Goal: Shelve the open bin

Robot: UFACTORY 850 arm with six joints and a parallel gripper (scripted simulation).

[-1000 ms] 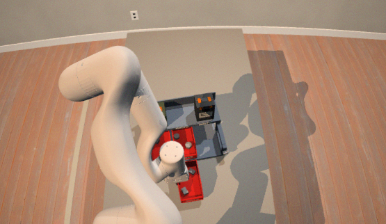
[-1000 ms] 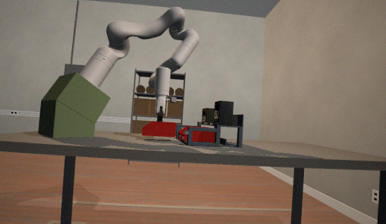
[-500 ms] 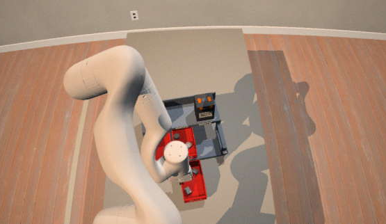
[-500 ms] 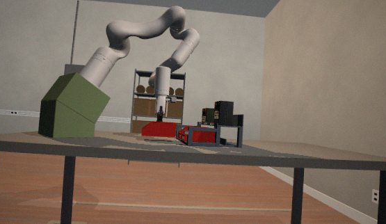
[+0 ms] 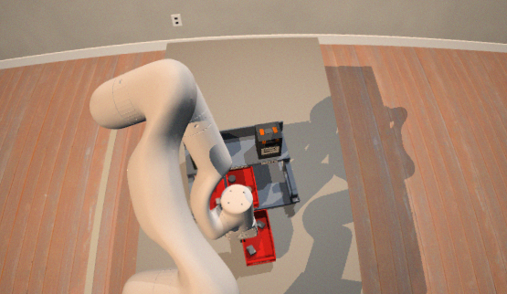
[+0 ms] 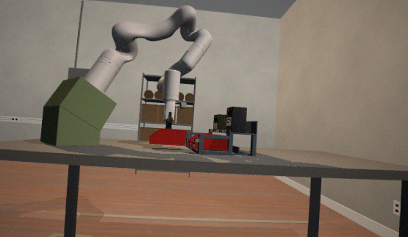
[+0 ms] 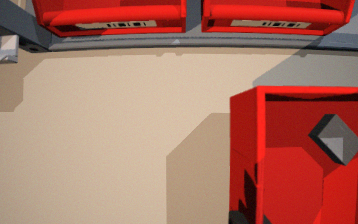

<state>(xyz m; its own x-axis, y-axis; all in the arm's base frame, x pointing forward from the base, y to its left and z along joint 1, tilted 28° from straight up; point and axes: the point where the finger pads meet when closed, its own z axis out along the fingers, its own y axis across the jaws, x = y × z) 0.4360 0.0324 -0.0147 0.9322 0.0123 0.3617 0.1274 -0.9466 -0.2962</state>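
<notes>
Right now the red bin is 50 mm to the right of my hand and 20 mm below it. The rest, counted from my hand: grey part (60 mm ahead, 60 mm to the right, 50 mm below); then grey shelf (250 mm ahead, 20 mm below).
</notes>
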